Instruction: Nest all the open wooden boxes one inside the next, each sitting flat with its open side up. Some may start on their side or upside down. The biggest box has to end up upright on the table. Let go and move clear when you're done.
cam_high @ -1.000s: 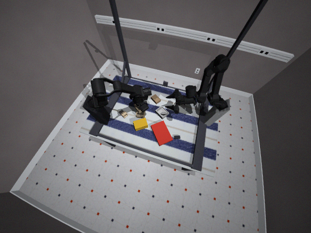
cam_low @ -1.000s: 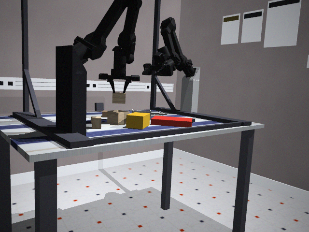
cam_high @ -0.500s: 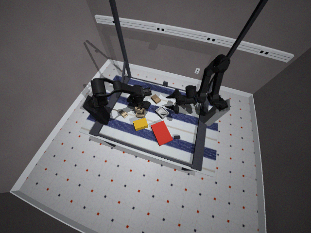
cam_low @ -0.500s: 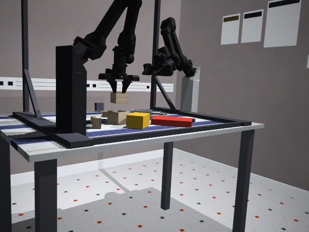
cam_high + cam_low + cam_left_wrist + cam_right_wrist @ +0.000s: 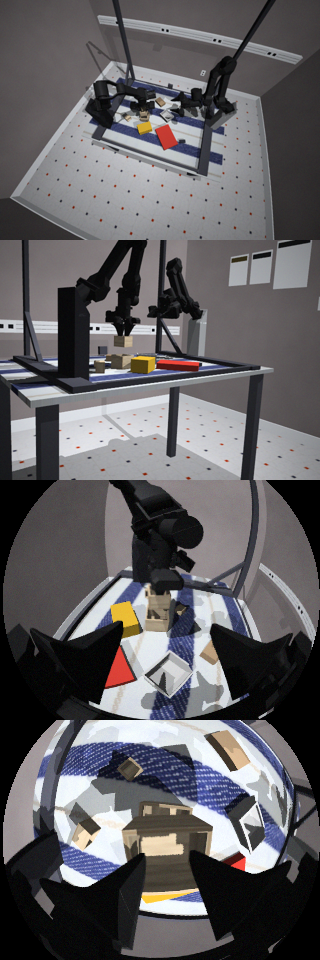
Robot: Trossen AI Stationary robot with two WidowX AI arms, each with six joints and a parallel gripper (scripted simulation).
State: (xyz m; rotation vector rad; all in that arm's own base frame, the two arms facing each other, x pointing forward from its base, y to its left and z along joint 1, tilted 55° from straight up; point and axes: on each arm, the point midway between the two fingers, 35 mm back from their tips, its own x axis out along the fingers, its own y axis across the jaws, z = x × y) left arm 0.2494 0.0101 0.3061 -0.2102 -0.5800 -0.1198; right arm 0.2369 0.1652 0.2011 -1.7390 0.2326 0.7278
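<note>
Now: right hand 5 cm above the medium wooden box. Round my right hand: white box: 20 cm to the left, 14 cm below, 1 cm behind; then tiny wooden box: 16 cm below, 10 cm behind, 6 cm to the right; then brown block: 17 cm behind, 15 cm below, 14 cm to the left.
</note>
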